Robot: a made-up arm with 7 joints.
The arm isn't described. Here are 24 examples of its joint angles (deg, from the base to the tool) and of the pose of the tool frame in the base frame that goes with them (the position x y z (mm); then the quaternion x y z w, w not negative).
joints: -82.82 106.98 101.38 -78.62 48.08 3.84 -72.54
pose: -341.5 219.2 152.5 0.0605 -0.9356 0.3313 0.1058
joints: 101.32 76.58 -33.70 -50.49 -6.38 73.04 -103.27
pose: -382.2 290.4 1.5 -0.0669 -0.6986 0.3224 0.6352
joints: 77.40 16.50 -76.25 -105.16 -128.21 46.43 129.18
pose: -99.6 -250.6 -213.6 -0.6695 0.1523 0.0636 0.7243
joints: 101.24 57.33 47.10 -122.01 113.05 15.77 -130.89
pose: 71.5 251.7 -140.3 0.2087 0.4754 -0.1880 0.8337
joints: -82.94 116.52 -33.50 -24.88 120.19 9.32 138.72
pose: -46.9 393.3 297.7 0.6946 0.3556 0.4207 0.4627
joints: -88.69 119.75 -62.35 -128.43 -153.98 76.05 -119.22
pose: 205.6 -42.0 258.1 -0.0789 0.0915 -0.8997 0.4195
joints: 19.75 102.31 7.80 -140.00 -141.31 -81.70 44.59
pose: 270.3 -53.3 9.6 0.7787 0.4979 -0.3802 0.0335
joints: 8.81 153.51 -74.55 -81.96 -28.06 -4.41 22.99
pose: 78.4 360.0 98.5 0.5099 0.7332 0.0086 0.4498
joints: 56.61 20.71 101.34 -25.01 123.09 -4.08 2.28
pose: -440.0 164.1 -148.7 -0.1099 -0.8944 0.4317 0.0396
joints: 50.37 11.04 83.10 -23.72 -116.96 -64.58 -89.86
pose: -434.7 95.2 -268.5 0.2896 0.5777 -0.5122 0.5658
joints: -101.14 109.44 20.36 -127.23 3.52 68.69 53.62
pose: -229.2 -156.0 300.3 -0.0930 -0.8695 -0.2271 0.4286
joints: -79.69 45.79 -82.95 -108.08 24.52 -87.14 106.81
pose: 243.2 -254.2 5.5 0.4249 -0.5742 0.6860 0.1389
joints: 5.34 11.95 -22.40 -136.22 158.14 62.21 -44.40
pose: 310.8 -34.0 58.4 0.6663 -0.1627 0.7238 0.0753
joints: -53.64 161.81 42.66 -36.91 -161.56 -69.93 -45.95
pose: -333.3 5.6 407.7 0.4524 0.8243 0.3151 0.1289
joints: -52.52 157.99 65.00 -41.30 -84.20 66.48 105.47
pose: -316.4 5.9 426.6 -0.2136 0.9582 -0.1123 0.1535
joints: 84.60 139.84 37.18 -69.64 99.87 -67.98 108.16
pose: 328.0 243.2 -123.9 -0.9006 -0.0817 -0.2398 0.3531
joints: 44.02 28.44 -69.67 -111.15 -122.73 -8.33 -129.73
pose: 32.5 -168.2 -291.8 -0.8691 0.4193 0.2484 0.0845
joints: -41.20 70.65 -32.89 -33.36 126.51 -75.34 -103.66
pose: 350.3 328.2 32.7 0.2269 -0.3346 0.5307 0.7449
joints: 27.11 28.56 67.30 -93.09 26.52 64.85 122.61
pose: 35.6 403.9 -16.6 0.6308 0.6327 -0.4434 0.0726
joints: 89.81 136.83 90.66 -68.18 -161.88 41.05 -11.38
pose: 410.8 162.9 110.4 -0.8913 0.1921 -0.1781 0.3700
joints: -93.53 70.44 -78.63 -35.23 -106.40 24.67 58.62
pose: 360.8 235.2 213.1 0.7609 -0.1062 0.0883 0.6340
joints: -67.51 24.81 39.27 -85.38 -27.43 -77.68 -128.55
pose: 335.7 177.8 307.1 0.5857 -0.5114 0.6148 0.1321
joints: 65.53 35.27 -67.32 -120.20 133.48 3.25 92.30
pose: -58.5 -170.5 -259.5 0.3326 0.0540 -0.6866 0.6442
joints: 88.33 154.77 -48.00 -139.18 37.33 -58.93 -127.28
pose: -233.8 141.6 -144.9 0.1814 0.1873 -0.8658 0.4270
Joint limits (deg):
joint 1: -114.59..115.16
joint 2: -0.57..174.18
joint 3: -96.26..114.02
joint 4: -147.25..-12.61
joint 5: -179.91..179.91
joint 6: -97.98..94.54
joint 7: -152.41..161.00
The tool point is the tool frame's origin. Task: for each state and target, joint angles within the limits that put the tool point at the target. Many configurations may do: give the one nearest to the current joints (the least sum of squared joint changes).
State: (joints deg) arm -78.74 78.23 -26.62 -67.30 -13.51 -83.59 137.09
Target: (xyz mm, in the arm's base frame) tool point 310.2 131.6 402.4
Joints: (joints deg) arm -96.98 59.66 -20.79 -49.10 -13.25 -91.41 155.80
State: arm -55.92 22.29 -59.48 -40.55 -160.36 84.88 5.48
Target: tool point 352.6 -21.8 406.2
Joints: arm -104.78 44.65 -37.94 -49.14 -162.66 87.77 3.81
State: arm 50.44 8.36 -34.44 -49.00 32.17 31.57 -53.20
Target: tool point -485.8 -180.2 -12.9
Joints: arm 102.51 3.98 -41.47 -19.75 25.84 32.16 -54.50
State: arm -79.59 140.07 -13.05 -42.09 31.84 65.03 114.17
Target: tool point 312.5 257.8 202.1
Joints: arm -48.27 99.92 -42.18 -65.54 30.33 65.03 114.00
